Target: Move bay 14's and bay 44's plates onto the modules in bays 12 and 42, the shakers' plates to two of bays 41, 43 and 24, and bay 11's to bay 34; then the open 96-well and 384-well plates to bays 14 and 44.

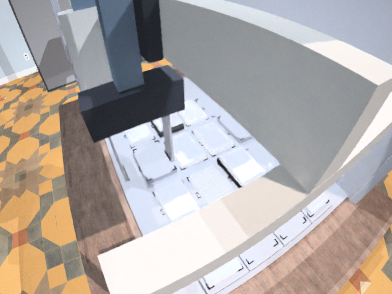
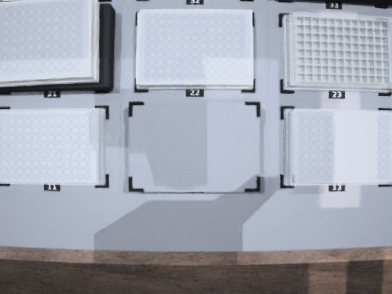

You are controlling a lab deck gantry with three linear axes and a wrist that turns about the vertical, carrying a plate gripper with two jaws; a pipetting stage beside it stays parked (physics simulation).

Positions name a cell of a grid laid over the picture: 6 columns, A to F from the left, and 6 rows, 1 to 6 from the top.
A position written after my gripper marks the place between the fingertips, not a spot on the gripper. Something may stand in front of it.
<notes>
In view: my gripper (image 1: C4) and a bay 12 module (image 2: C3).
The bay 12 module also shows in image 1 (image 1: C4).
</notes>
